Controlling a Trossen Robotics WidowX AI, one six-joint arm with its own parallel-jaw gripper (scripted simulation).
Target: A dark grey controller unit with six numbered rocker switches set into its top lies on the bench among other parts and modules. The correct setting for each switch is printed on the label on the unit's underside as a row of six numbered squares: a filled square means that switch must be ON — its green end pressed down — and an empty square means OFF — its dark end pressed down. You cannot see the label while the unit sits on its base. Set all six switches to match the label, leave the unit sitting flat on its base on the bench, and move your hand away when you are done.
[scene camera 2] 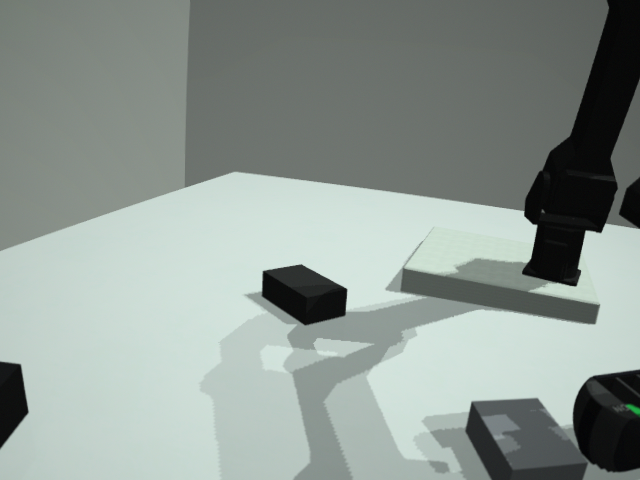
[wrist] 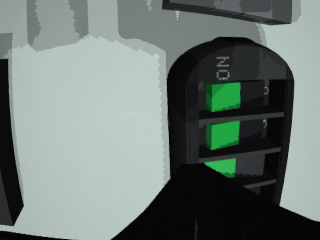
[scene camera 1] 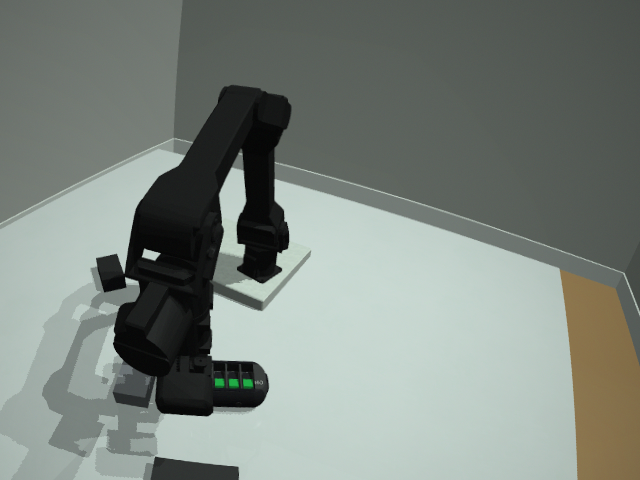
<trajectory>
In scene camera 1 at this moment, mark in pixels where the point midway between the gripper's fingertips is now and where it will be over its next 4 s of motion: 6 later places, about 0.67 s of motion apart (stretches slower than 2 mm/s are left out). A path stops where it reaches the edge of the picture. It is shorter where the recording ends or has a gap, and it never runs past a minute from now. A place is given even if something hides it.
The gripper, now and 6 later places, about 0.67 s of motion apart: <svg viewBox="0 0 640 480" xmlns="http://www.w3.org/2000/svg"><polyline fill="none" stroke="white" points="190,380 241,346 230,353 180,393 193,380 241,346 219,348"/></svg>
</trajectory>
